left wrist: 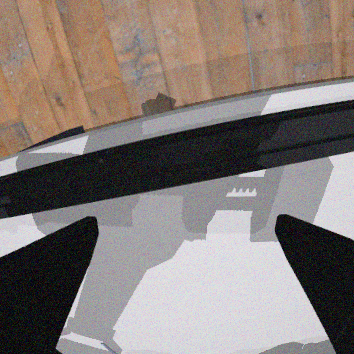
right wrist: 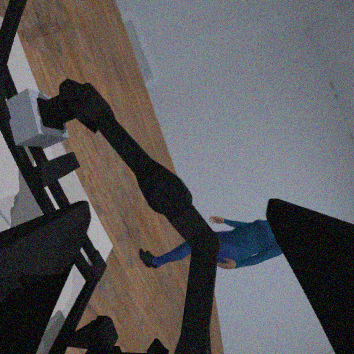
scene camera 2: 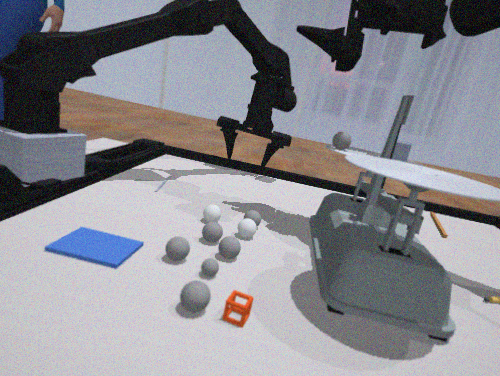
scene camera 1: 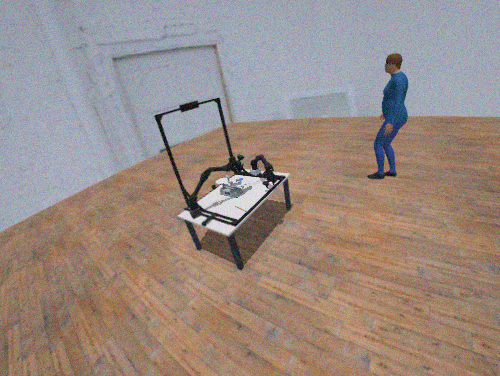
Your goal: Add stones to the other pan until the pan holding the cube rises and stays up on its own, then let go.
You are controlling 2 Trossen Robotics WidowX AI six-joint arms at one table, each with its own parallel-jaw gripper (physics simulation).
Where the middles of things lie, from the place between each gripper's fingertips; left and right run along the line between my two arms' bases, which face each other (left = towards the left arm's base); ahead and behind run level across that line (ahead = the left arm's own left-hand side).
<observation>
My left gripper is now 38 cm past the grey balance scale (scene camera 2: 369, 264), 27 cm to the left of it and 9 cm below it. The rest, counted from my left hand: blue flat pad (scene camera 2: 85, 244) 53 cm behind, 4 cm to the left, 2 cm below.
Right now my right hand is 240 mm above the grey balance scale, 180 mm to the left of it and 140 mm past it. Also, from my right hand: blue flat pad 350 mm below, 290 mm behind, 130 mm to the left.
</observation>
